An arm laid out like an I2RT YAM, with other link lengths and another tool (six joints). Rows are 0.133 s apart.
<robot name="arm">
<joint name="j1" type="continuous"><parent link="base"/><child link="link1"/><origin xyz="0 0 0.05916"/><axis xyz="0 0 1"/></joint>
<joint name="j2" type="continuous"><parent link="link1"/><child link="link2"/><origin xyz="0.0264 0.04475 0.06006"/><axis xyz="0 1 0"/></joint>
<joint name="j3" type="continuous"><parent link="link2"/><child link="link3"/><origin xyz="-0.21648 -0.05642 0"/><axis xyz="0 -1 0"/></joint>
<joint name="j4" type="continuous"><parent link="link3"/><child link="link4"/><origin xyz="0.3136 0.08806 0.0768"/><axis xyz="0 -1 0"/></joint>
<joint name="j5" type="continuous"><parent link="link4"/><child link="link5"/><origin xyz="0.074 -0.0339 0.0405"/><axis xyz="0 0 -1"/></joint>
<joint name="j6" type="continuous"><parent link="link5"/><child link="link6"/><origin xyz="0.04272 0 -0.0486"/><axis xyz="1 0 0"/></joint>
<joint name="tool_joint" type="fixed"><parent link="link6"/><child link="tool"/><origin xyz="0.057 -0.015 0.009" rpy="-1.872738 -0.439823 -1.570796"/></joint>
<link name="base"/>
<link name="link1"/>
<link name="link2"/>
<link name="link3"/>
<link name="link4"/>
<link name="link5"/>
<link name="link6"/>
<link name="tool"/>
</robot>
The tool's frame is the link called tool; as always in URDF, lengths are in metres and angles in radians. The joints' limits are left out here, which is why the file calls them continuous.
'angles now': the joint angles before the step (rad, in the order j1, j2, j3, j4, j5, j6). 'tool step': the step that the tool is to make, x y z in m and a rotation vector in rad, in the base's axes. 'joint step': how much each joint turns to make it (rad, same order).
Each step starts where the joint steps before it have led.
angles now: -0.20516, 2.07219, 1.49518, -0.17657, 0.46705, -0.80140
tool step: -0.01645, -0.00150, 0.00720, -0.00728, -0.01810, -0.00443
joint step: -0.00926, -0.08627, -0.09865, 0.03448, -0.00129, -0.00642
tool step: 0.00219, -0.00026, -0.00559, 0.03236, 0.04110, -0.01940
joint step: 0.00120, 0.03623, 0.05372, -0.07998, -0.00093, 0.03445
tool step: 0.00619, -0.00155, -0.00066, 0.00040, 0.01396, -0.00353
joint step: 0.00038, 0.03455, 0.04841, -0.02811, 0.00456, 0.00115
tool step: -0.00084, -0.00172, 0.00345, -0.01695, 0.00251, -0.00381
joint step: -0.00150, -0.00665, -0.00156, 0.00131, 0.01393, -0.01146
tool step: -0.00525, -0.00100, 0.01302, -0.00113, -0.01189, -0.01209
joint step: -0.00272, -0.04086, -0.01504, -0.01803, 0.00551, 0.00872
